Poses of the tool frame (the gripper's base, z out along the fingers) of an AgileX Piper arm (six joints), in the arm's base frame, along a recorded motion.
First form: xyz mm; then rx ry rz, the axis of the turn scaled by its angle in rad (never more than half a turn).
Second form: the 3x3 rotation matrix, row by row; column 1 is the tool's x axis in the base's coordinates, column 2 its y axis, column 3 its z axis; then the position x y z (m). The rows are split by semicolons. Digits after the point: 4 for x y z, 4 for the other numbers.
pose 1, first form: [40.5 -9.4 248.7 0.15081 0.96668 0.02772]
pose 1, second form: 0.5685 0.0438 0.8215; 0.0908 0.9892 -0.1155; -0.8176 0.1402 0.5584; 0.0405 -0.0094 0.2487
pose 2, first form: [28.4 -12.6 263.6 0.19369 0.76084 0.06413]
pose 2, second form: 0.7233 0.0123 0.6905; 0.1277 0.9802 -0.1511; -0.6787 0.1974 0.7074; 0.0284 -0.0126 0.2636
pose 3, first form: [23.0 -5.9 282.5 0.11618 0.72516 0.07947]
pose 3, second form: 0.7458 -0.0322 0.6654; 0.1127 0.9905 -0.0784; -0.6566 0.1334 0.7424; 0.0230 -0.0059 0.2825
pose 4, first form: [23.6 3.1 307.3 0.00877 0.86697 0.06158]
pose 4, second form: 0.6455 -0.0505 0.7621; 0.0577 0.9982 0.0173; -0.7616 0.0328 0.6472; 0.0236 0.0031 0.3073
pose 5, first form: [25.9 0.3 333.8 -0.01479 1.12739 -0.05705]
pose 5, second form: 0.4277 0.0382 0.9031; -0.0532 0.9984 -0.0170; -0.9023 -0.0407 0.4291; 0.0259 0.0003 0.3338
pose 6, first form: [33.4 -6.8 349.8 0.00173 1.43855 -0.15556]
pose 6, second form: 0.1235 0.1077 0.9865; -0.1056 0.9899 -0.0949; -0.9867 -0.0925 0.1337; 0.0334 -0.0068 0.3498
